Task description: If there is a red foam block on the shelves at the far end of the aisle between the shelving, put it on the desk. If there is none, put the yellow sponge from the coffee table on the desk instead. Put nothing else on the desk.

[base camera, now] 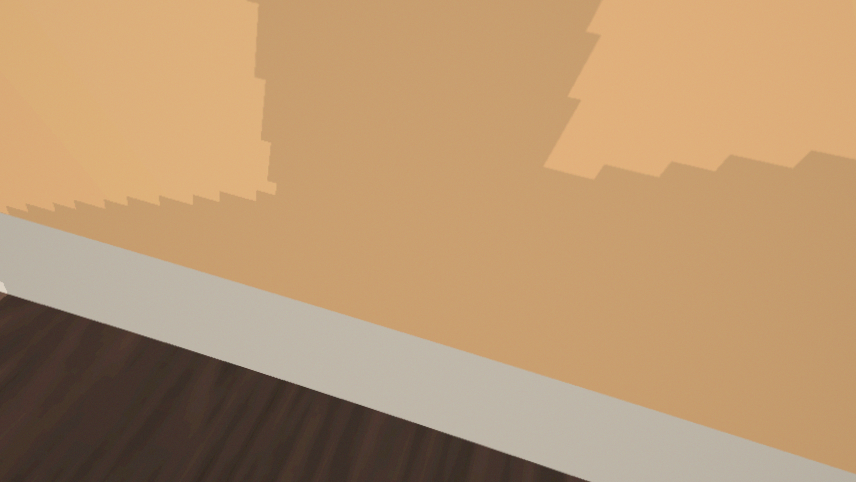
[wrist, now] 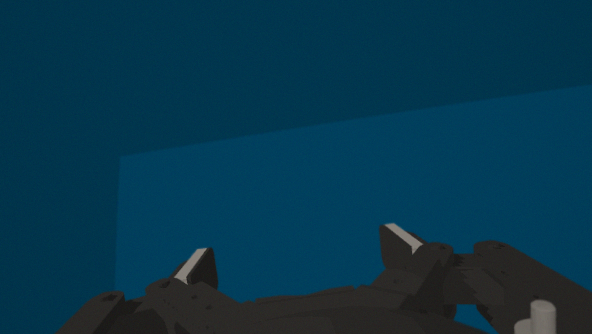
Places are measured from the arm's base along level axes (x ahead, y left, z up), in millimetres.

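Pixels of known places: gripper, fingertip midpoint: (wrist: 298, 254).
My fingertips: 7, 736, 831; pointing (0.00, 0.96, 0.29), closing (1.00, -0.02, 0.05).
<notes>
Behind a point stands the place of what it marks, as x, y, z.
My gripper (wrist: 298, 254) {7, 736, 831} is open, its two fingers wide apart along the lower part of the wrist view, with no object between them. Behind the fingers is a plain blue surface (wrist: 300, 185) {28, 1070, 919}, lighter in the lower part and darker along the top and left; I cannot tell what it belongs to. No red foam block, yellow sponge, desk, coffee table or shelves can be made out in either view.
In the base camera view a tan wall (base camera: 407, 179) {268, 2, -187} with jagged-edged shadows stands close ahead. A pale grey baseboard (base camera: 359, 344) {260, 23, -314} runs slanting down to the right along its foot. Dark wood floor (base camera: 179, 413) {248, 147, -397} shows at the lower left.
</notes>
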